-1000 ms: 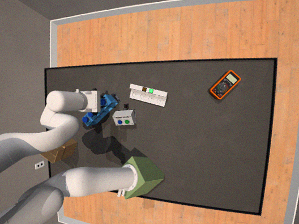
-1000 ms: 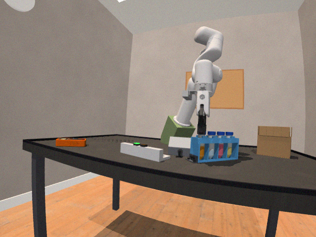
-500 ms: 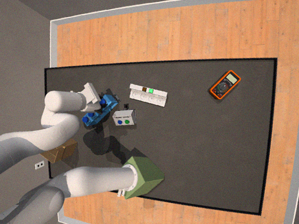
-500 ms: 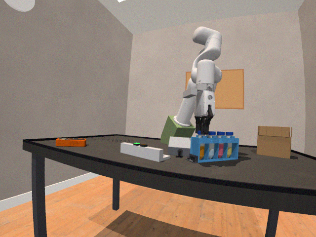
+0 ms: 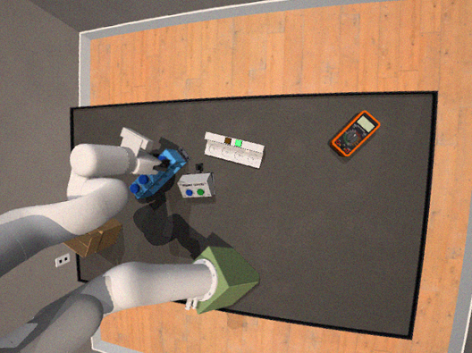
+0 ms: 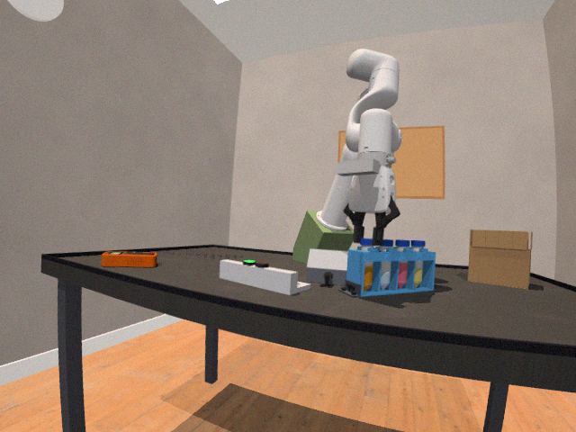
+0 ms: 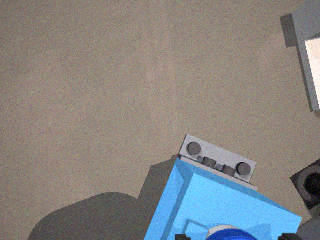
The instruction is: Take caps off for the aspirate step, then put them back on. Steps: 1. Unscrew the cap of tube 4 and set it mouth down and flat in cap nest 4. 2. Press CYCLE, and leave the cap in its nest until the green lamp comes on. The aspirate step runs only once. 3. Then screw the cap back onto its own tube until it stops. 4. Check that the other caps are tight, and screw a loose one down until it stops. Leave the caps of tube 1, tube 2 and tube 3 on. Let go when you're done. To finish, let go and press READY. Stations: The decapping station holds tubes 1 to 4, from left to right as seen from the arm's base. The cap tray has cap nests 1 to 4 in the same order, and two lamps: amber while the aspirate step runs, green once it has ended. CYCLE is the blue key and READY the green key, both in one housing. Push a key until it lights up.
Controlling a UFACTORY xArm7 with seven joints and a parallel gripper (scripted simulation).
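Now: hand 10 mm above the tube neck. From my hand the other things lie so: blue cycle key (110 mm behind, 100 mm to the right, 60 mm below); blue cap (10 mm below); key housing (110 mm to the right, 80 mm below, 80 mm behind).
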